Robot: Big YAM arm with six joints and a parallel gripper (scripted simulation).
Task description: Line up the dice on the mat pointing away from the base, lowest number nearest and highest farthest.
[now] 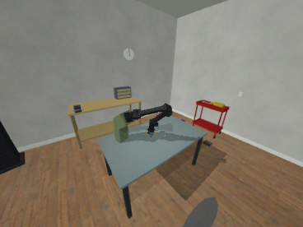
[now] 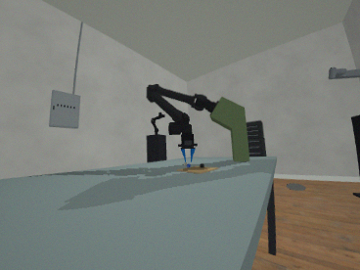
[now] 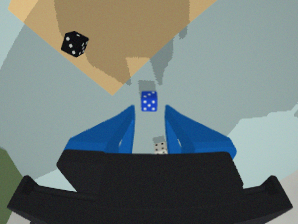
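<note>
Now: the blue die 30 mm below my hand. Round my hand: black die (80 mm to the left, 30 mm ahead, 20 mm below); then white die (70 mm behind, 50 mm to the right, 30 mm below); then tan mat (80 mm to the left, 80 mm ahead, 30 mm below).
</note>
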